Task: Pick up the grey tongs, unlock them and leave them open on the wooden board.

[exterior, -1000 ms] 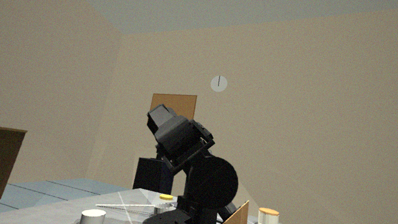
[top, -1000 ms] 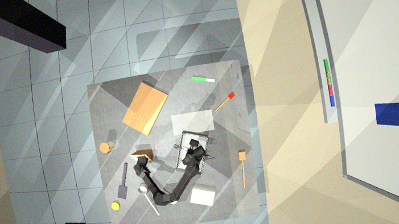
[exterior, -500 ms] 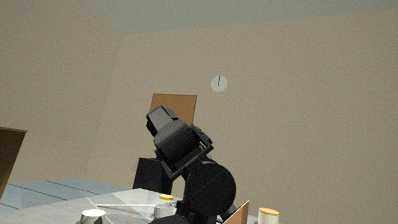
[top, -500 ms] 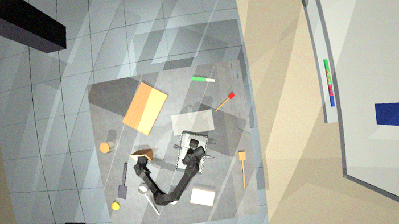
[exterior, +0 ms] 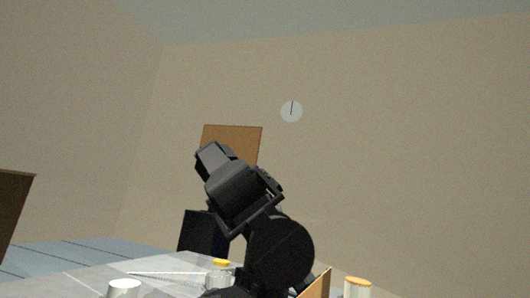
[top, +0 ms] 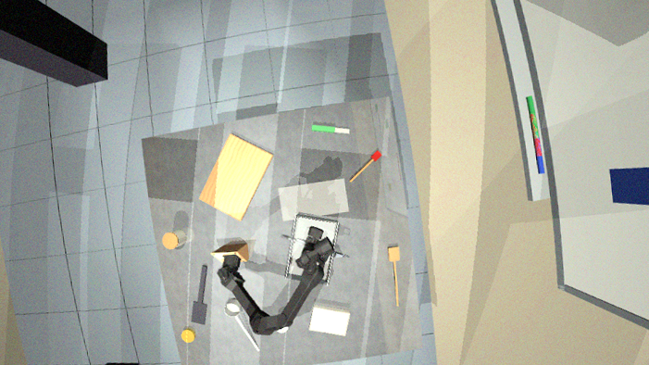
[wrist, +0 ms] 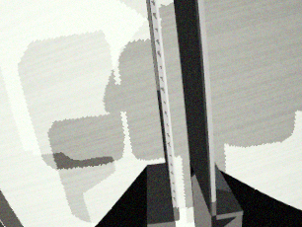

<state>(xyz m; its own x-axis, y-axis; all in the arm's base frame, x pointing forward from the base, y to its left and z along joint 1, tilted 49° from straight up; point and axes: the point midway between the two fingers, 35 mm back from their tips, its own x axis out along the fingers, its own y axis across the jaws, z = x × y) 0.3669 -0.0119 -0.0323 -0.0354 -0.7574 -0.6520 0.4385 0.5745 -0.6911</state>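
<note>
Right now the roasting tin is 30 mm to the right of my gripper tip. The rest, counted from my gripper tip: wooden board (340 mm behind, 350 mm to the left, 20 mm below); white box (40 mm ahead, 410 mm to the right, 20 mm below); dark spatula (610 mm behind, 250 mm to the right, 30 mm below).
</note>
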